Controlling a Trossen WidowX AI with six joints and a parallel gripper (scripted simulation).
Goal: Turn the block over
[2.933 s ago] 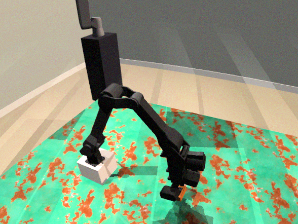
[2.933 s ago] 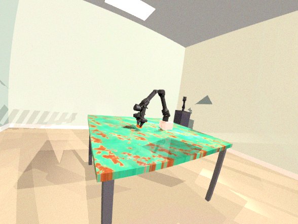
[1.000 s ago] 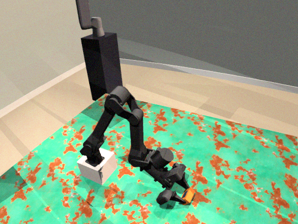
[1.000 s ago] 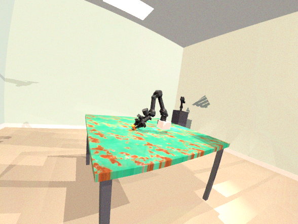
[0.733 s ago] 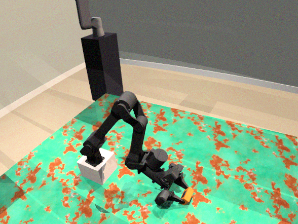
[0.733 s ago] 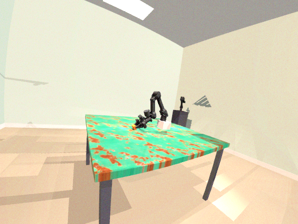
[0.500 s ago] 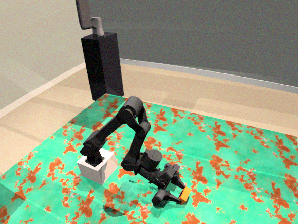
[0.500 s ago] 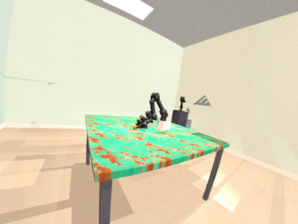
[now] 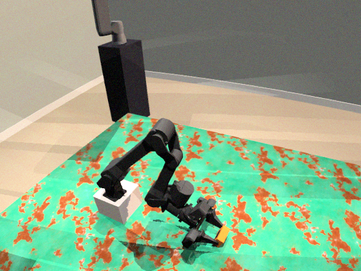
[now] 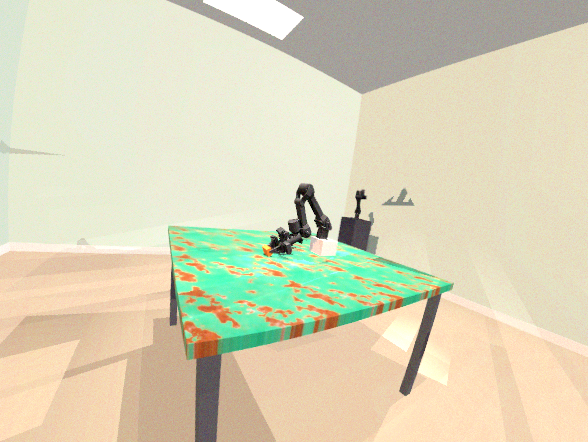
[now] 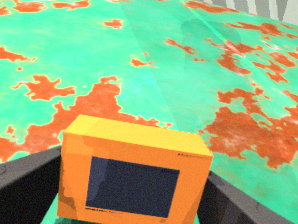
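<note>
My gripper tip is 10 mm past the orange block.
</note>
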